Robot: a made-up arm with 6 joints.
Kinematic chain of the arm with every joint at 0, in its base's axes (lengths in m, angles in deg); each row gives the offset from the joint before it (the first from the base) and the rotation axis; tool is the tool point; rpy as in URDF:
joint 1: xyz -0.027 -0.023 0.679 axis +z
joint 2: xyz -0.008 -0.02 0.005 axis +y
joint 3: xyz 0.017 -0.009 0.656 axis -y
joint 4: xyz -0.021 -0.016 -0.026 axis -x
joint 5: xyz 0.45 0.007 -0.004 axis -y
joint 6: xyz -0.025 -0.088 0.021 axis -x
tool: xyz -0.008 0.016 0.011 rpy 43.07 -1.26 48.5
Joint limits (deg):
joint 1: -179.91..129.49
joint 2: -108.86..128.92
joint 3: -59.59..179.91
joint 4: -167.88..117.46
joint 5: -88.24..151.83
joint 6: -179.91..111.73
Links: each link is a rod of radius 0.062 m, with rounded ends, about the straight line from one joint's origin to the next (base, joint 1, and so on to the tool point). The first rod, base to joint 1, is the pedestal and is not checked.
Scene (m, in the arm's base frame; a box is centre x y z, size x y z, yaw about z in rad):
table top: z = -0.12
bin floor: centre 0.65 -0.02 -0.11 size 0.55 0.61 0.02 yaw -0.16
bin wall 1: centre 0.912 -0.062 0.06 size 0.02 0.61 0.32 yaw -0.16
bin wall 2: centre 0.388 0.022 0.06 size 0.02 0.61 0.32 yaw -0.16
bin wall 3: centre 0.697 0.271 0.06 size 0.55 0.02 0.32 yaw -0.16
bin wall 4: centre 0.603 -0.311 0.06 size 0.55 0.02 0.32 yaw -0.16
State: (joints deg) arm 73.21 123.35 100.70 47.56 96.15 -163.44
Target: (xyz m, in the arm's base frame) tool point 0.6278 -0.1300 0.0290
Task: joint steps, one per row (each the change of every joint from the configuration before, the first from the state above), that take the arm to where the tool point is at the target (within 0.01 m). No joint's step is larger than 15 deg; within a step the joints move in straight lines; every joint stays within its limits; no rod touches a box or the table.
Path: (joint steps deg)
1: -3.42 -7.45 -14.80 -6.25 5.04 3.05
2: -3.42 -7.46 -14.80 -6.25 5.04 3.05
3: -3.42 -7.45 -14.80 -6.25 5.04 3.06
4: -3.42 -7.45 -14.80 -6.26 5.04 3.05
5: -3.42 -7.46 -14.79 -6.25 5.05 3.05
6: -13.04 -1.34 -8.00 1.11 -8.10 -2.29
7: -13.05 -1.34 -8.00 1.10 -8.10 -2.29
8: -13.05 -1.34 -7.99 1.10 -8.10 -2.29
9: -13.05 -1.33 -8.00 1.11 -8.10 -2.29
10: -0.03 9.88 11.14 2.68 0.62 -0.51
11: -0.03 9.88 11.13 2.68 0.62 -0.51
12: -0.03 9.89 11.14 2.68 0.62 -0.51

